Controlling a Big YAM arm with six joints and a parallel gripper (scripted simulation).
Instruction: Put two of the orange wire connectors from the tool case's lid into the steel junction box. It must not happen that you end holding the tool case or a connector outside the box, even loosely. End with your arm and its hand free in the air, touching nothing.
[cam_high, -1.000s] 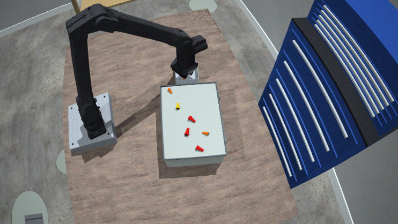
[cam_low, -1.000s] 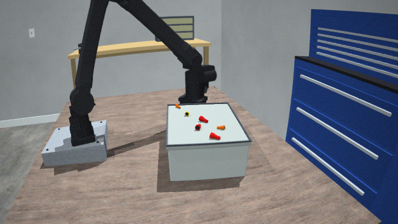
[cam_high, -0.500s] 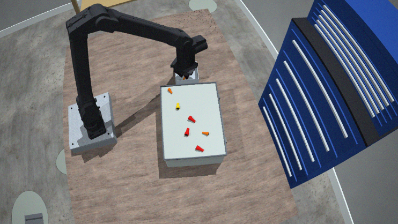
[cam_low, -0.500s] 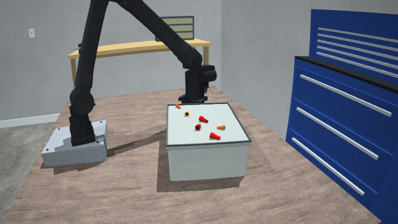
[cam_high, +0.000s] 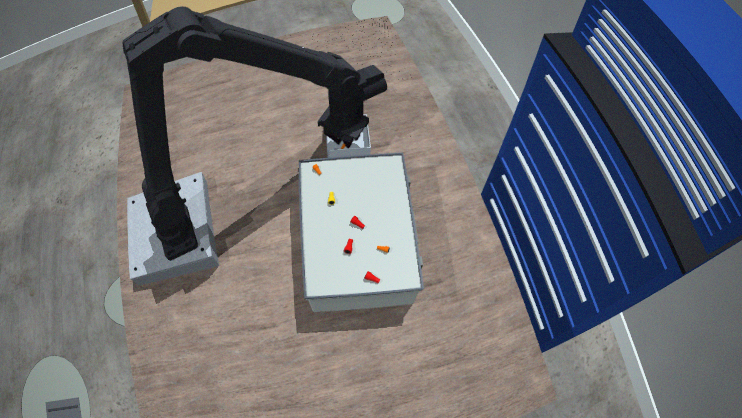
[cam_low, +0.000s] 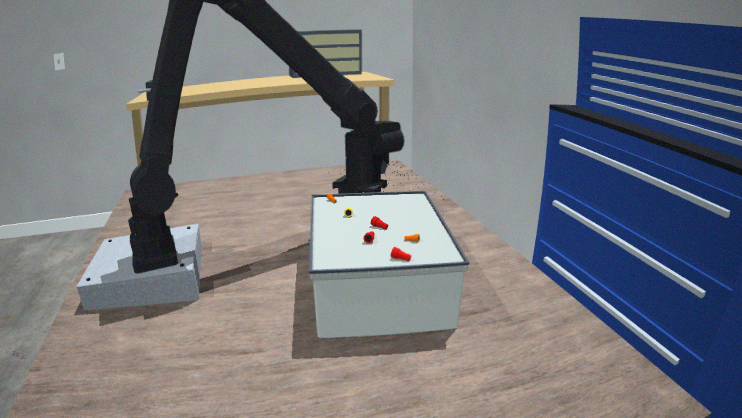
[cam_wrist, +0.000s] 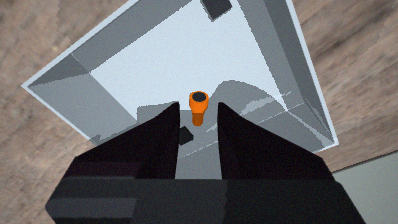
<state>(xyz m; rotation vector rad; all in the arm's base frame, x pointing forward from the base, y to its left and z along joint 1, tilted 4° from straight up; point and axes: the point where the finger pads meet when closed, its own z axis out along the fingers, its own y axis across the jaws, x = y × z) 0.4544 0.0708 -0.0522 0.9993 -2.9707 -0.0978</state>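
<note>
The junction box floor is 10 mm ahead of my hand, 10 mm to the left of it and 10 mm below it. The rest, counted from my hand: yellow wire connector: 110 mm behind, 180 mm to the right, 110 mm above; tool case: 80 mm behind, 250 mm to the right, 70 mm above.
</note>
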